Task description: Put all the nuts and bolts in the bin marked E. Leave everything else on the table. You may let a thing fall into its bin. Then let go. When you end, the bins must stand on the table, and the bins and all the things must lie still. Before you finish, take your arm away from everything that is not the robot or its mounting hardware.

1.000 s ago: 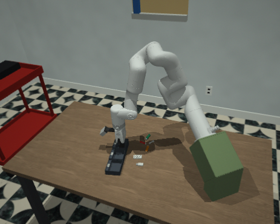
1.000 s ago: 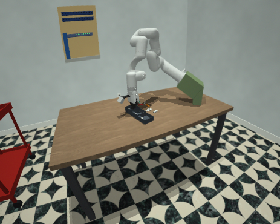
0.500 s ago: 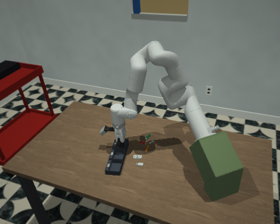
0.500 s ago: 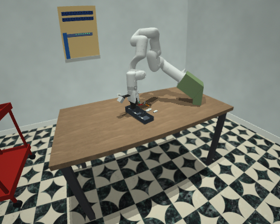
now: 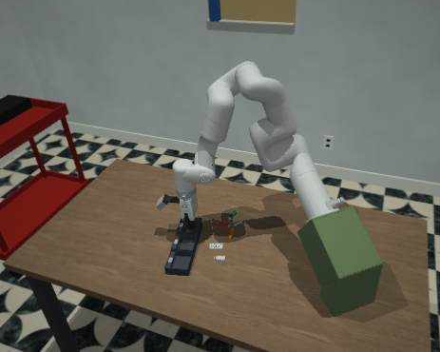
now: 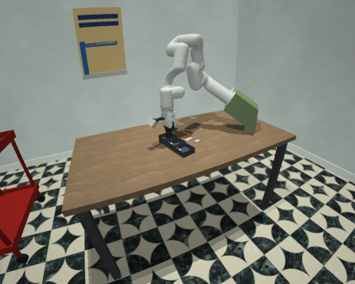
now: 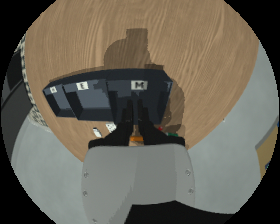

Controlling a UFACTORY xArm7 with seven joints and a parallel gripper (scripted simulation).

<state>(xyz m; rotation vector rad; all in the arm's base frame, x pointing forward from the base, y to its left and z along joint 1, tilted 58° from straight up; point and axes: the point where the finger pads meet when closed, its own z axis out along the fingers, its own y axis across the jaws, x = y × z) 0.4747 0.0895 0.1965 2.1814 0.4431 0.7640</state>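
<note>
My hand is 8 cm to the right of the bin, 3 cm above it and 1 cm short of it. From my hand the other things lie so: red piece (12 cm behind, 7 cm to the right, 5 cm below); white dotted tile (11 cm behind, 6 cm to the left, 5 cm below); orange piece (16 cm behind, 5 cm below, 2 cm to the right).
</note>
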